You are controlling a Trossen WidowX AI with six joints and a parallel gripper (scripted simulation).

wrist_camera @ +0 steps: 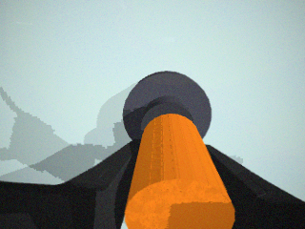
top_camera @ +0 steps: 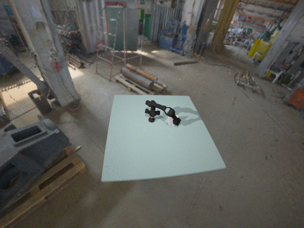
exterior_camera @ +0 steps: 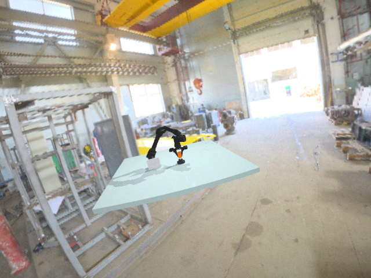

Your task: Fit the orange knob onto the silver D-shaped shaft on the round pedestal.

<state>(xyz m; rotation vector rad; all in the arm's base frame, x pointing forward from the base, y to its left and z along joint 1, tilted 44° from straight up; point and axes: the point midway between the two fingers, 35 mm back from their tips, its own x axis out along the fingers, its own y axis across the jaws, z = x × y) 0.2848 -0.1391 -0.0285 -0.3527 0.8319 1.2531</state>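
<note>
Now: gripper tip 30 mm below the orange knob. Round my gripper tip: dark round pedestal 40 mm below.
</note>
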